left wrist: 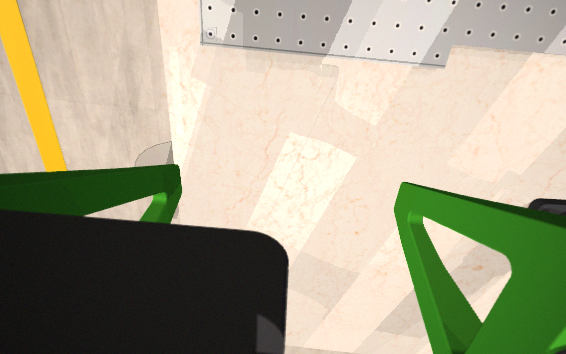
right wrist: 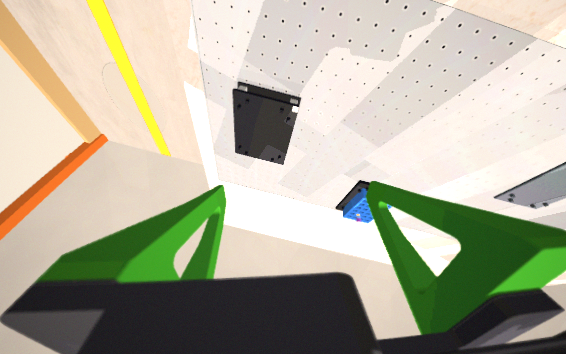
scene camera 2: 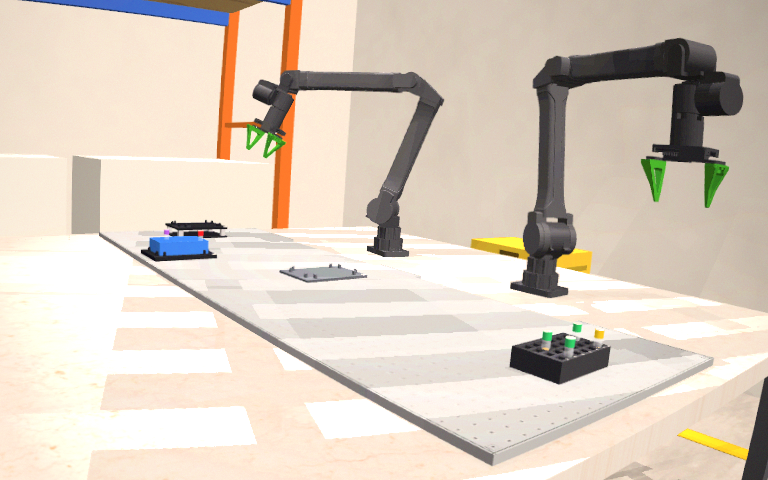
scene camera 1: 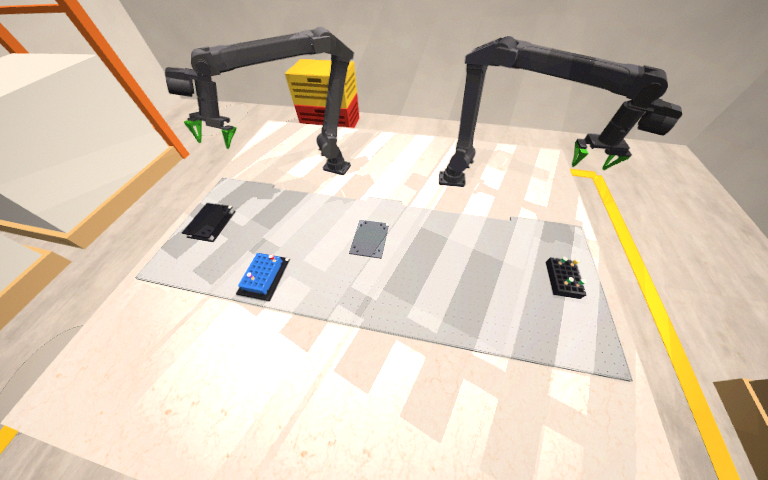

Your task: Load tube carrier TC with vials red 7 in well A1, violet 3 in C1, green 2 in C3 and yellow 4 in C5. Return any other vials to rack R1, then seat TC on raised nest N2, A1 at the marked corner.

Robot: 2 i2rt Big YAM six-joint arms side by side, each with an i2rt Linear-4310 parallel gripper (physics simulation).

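Seen in the pictures: left gripper, fingertip midpoint: (left wrist: 288, 186) (scene camera 2: 680, 204) (scene camera 1: 587, 167); right gripper, fingertip midpoint: (right wrist: 298, 191) (scene camera 2: 256, 153) (scene camera 1: 214, 145); left arm's base, origin of the base link: (scene camera 2: 538, 291) (scene camera 1: 451, 180); right arm's base, origin of the base link: (scene camera 2: 387, 253) (scene camera 1: 337, 167).
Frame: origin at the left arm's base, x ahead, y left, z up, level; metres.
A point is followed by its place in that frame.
The blue carrier (scene camera 1: 261, 275) @[x 0.618, y -0.646, z 0.038 m] (scene camera 2: 178, 247) @[x 0.628, y -0.607, z 0.042 m] (right wrist: 352, 209) @[x 0.613, y -0.690, z 0.056 m] sits on a low black plate (scene camera 2: 149, 254) @[x 0.689, y -0.645, z 0.022 m] and holds a red-capped vial (scene camera 1: 272, 258) @[x 0.567, y -0.614, z 0.073 m] (scene camera 2: 200, 233) @[x 0.566, y -0.613, z 0.073 m] and a violet-capped vial (scene camera 1: 250, 276) @[x 0.642, y -0.656, z 0.074 m] (scene camera 2: 166, 232) @[x 0.641, y -0.654, z 0.073 m]. A raised black nest (scene camera 1: 206, 220) @[x 0.423, y -0.970, z 0.047 m] (scene camera 2: 196, 225) @[x 0.421, y -0.955, z 0.046 m] (right wrist: 265, 125) @[x 0.392, y -0.965, z 0.046 m] stands behind it. The black rack (scene camera 1: 568, 293) @[x 0.541, y 0.355, z 0.037 m] (scene camera 2: 559, 372) @[x 0.543, y 0.404, z 0.030 m] holds three green-capped vials (scene camera 2: 547, 336) @[x 0.512, y 0.358, z 0.062 m] (scene camera 2: 569, 343) @[x 0.514, y 0.396, z 0.062 m] (scene camera 2: 577, 327) @[x 0.435, y 0.361, z 0.064 m] and a yellow-capped vial (scene camera 1: 575, 262) @[x 0.436, y 0.392, z 0.062 m] (scene camera 2: 599, 333) @[x 0.436, y 0.399, z 0.064 m]. Vial numbers are unreadable. My left gripper (scene camera 1: 590, 167) @[x 0.179, y 0.396, z 0.250 m] (scene camera 2: 681, 203) @[x 0.179, y 0.396, z 0.250 m] (left wrist: 288, 186) @[x 0.179, y 0.396, z 0.250 m] and right gripper (scene camera 1: 213, 144) @[x 0.254, y -0.896, z 0.274 m] (scene camera 2: 257, 152) @[x 0.254, y -0.896, z 0.274 m] (right wrist: 296, 186) @[x 0.254, y -0.896, z 0.274 m] are open and empty, high above the table.
A flat grey plate with small corner pegs (scene camera 1: 369, 238) @[x 0.402, y -0.316, z 0.019 m] (scene camera 2: 322, 273) @[x 0.406, y -0.306, z 0.019 m] (right wrist: 545, 187) @[x 0.405, y -0.331, z 0.019 m] lies mid-board. The perforated board (scene camera 1: 396, 316) @[x 0.681, y -0.179, z 0.013 m] (scene camera 2: 464, 427) @[x 0.745, y 0.417, z 0.013 m] (left wrist: 300, 30) @[x 0.240, y 0.396, z 0.013 m] carries the fixtures. Yellow and red crates (scene camera 1: 308, 84) stand behind the arms. An orange frame (scene camera 1: 127, 76) (scene camera 2: 286, 113) rises beyond the right arm.
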